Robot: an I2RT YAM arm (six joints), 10 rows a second.
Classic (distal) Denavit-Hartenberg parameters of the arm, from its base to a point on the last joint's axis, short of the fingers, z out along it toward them. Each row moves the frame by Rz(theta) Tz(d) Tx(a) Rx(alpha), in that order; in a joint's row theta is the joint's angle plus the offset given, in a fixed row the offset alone. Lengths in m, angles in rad.
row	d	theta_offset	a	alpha
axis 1	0.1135	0.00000	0.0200	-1.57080
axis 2	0.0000	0.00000	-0.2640	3.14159
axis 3	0.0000	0.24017	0.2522	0.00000
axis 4	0.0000	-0.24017	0.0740	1.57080
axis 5	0.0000	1.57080	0.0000	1.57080
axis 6	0.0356	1.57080	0.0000	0.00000
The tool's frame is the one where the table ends.
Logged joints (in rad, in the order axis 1, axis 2, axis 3, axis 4, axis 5, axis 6), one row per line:
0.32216 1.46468 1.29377 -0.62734 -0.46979 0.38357
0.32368 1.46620 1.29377 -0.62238 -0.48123 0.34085
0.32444 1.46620 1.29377 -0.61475 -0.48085 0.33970
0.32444 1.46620 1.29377 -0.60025 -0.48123 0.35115
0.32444 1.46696 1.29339 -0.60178 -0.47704 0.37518
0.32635 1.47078 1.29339 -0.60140 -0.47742 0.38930
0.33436 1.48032 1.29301 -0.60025 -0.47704 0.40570
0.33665 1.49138 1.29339 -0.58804 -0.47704 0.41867
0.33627 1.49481 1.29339 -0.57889 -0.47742 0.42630
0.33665 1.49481 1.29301 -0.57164 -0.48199 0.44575
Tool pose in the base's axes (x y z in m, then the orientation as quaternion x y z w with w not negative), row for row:
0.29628 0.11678 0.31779 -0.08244 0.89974 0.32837 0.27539
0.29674 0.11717 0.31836 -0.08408 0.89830 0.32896 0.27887
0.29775 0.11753 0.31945 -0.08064 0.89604 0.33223 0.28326
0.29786 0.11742 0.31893 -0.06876 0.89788 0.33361 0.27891
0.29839 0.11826 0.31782 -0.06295 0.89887 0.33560 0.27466
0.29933 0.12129 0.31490 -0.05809 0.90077 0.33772 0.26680
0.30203 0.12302 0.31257 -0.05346 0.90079 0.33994 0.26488
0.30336 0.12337 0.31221 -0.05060 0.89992 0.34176 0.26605
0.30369 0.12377 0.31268 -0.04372 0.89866 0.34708 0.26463
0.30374 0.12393 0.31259 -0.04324 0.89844 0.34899 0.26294
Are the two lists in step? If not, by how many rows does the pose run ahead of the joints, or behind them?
The pose runs 1 row ahead of the joints: the pose in row i belongs to the joints in row i + 1.
